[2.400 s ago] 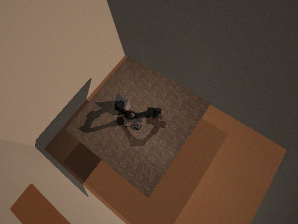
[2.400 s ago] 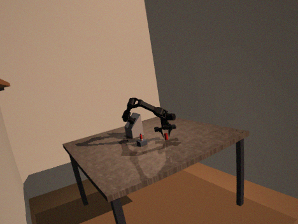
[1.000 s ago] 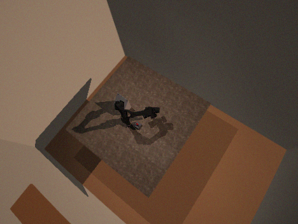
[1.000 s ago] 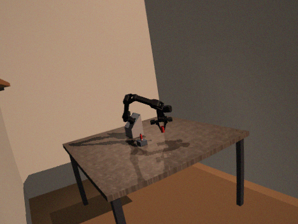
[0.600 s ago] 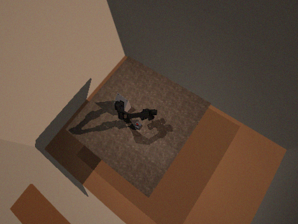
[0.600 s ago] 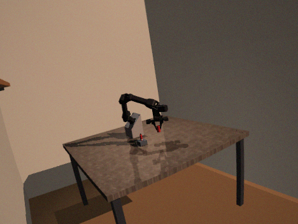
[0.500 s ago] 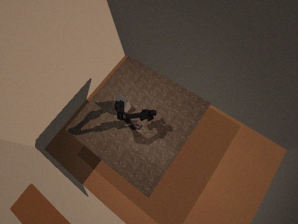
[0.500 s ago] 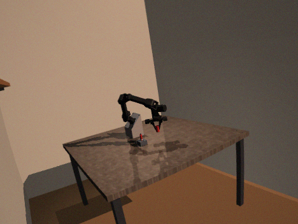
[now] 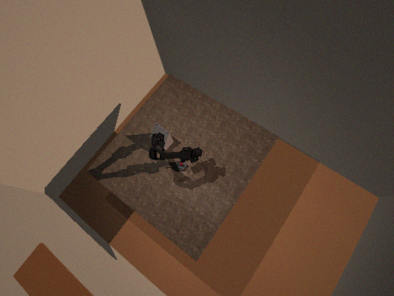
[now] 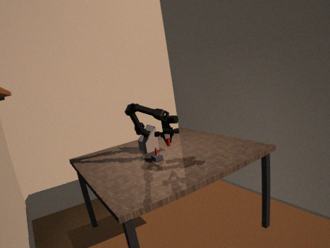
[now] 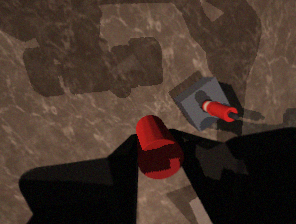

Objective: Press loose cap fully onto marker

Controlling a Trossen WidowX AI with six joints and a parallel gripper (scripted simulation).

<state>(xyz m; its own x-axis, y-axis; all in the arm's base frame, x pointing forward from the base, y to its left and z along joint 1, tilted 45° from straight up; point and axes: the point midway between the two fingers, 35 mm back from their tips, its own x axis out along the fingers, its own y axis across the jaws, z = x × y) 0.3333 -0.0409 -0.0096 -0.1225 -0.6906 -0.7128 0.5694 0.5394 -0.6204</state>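
Now: the grey holder block 60 mm behind my gripper tip, 80 mm to the right of it and 100 mm below it. The rest, counted from my gripper tip: red cap 10 mm above.
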